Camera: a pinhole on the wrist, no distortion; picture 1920 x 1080 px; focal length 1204.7 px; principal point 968.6 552.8 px. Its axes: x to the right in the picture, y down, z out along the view. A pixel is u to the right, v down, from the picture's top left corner.
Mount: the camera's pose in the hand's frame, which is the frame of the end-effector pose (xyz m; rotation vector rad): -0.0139 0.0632 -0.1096 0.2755 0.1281 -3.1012
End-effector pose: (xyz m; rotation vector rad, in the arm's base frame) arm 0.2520 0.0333 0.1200 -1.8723 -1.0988 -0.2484
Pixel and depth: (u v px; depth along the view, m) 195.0 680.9 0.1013
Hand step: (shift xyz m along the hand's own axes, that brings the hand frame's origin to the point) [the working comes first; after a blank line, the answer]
In the camera's frame: -0.0650 0.0108 0.1013

0.0327 0.0451 0.0004
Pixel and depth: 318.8 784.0 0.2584
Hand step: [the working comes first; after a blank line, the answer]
In the camera's frame: -0.1394 0.0496 0.2584

0.0797 -0.0054 0.1646
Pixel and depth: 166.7 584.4 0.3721
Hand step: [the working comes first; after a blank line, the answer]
In the camera's frame: -0.2477 0.0098 0.3721

0.1651 0.0267 0.2985
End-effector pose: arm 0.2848 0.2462 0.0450 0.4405 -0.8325 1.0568
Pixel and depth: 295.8 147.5 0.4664
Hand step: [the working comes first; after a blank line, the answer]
In the camera's frame: -0.2605 -0.1569 0.4664

0.1557 0.1850 0.4065
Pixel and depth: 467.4 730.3 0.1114
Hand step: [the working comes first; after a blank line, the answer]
In the camera's frame: -0.0463 0.0164 0.1114

0.0128 0.0383 0.0066
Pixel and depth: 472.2 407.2 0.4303
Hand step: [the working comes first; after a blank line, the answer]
In the camera's frame: -0.1773 -0.0520 0.4303

0.0836 0.0821 0.3480
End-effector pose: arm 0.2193 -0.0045 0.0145 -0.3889 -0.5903 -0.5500
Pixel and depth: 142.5 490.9 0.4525
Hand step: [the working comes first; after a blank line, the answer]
In the camera's frame: -0.3103 -0.0233 0.4525

0.2115 0.0540 0.3911
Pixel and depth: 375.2 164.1 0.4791
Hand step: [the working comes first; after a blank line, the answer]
In the camera's frame: -0.2360 -0.1546 0.4791

0.1295 0.1812 0.4145
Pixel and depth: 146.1 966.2 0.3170
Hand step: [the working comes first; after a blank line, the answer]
In the camera's frame: -0.2164 0.1088 0.3170

0.1472 -0.0679 0.2310
